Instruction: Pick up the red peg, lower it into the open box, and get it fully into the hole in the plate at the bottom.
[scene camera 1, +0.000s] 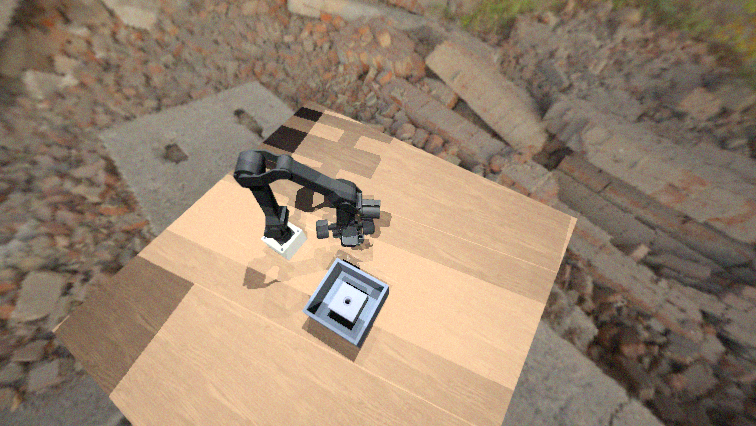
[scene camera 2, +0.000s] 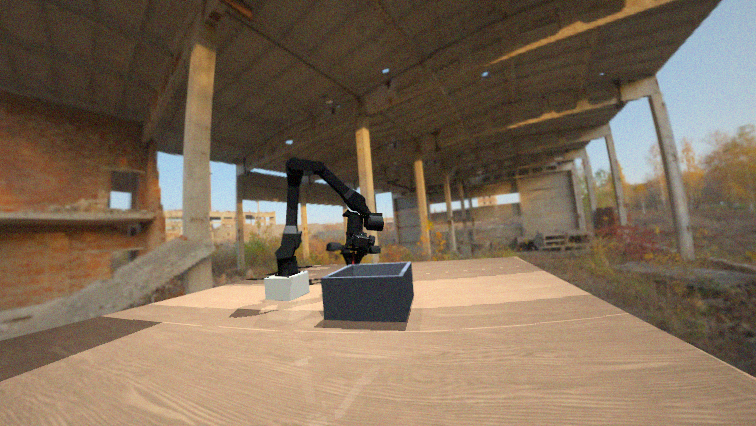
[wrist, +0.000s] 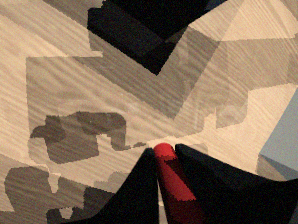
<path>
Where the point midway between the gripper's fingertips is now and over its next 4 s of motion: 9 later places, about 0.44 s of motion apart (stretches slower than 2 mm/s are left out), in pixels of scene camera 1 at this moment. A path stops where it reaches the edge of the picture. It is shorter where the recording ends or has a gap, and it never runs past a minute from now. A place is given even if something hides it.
My gripper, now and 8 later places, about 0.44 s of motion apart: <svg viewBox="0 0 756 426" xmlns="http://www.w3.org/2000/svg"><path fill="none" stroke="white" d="M344 240L347 244L347 258L345 280L345 297L346 302L351 309L352 311L352 310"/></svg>
</path>
